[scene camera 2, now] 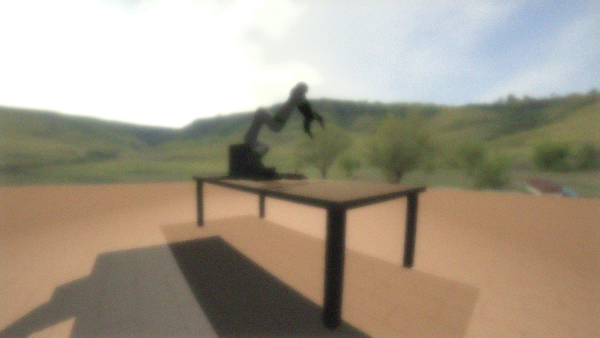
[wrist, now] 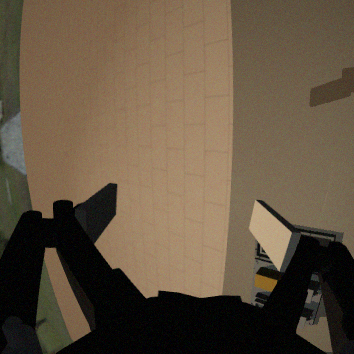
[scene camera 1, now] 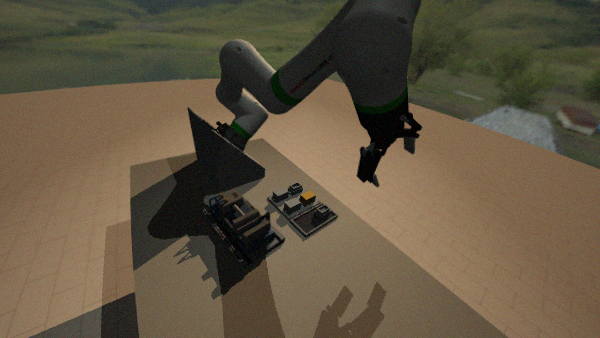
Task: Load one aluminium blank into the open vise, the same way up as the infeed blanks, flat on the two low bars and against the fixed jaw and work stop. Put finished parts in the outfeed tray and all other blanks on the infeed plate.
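Places are measured from the arm's base along level axes (x ahead, y left, z up), in millimetres.
Pixels of known places: gripper, fingertip midpoint: point(scene camera 2: 318, 133) point(wrist: 185, 207) point(scene camera 1: 392, 167); arm's base, origin of the base link: point(scene camera 2: 251, 160) point(scene camera 1: 231, 141).
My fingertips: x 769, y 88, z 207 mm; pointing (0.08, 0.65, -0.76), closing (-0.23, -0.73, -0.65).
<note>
For each thing: its middle in the pictures, then the offset to it from my fingertips. "spot": a spot on its surface instead. Level surfaces: height alone.
- vise, body centre: point(scene camera 1: 241, 220) point(scene camera 2: 261, 173) dx -360, dy -282, dz -320 mm
- infeed plate, surface spot: point(scene camera 1: 281, 208) spot: dx -345, dy -92, dz -361 mm
- orange block, body centre: point(wrist: 267, 279) point(scene camera 1: 307, 197) dx -308, dy +36, dz -343 mm
- small grey piece, body centre: point(wrist: 264, 304) point(scene camera 1: 295, 188) dx -398, dy +42, dz -344 mm
- table, its level: dz -369 mm
My gripper point(scene camera 1: 393, 162) point(scene camera 2: 317, 130) point(wrist: 185, 207) is open and empty, high above and to the side of the table. The vise point(scene camera 1: 245, 218) stands on the table; its low bars and work stop are too small and dark to tell apart. Beside it, the infeed plate point(scene camera 1: 281, 208) bears two plain grey blocks point(scene camera 1: 280, 196) point(scene camera 1: 292, 205), an orange block point(scene camera 1: 307, 197) point(wrist: 266, 280) and a small grey piece point(scene camera 1: 295, 188) that looks hollow on top. The adjoining outfeed tray point(scene camera 1: 307, 221) holds a grey piece point(scene camera 1: 322, 210) with a hollow top near its far right corner. The right finger partly hides this area in the wrist view.
A tall dark panel point(scene camera 1: 215, 155) stands on the table point(scene camera 1: 350, 260) point(scene camera 2: 345, 192) between the arm's base and the vise. The arm arches high over the table. Shadows of the arm and gripper fall across the table top. Scene camera 2 is blurred.
</note>
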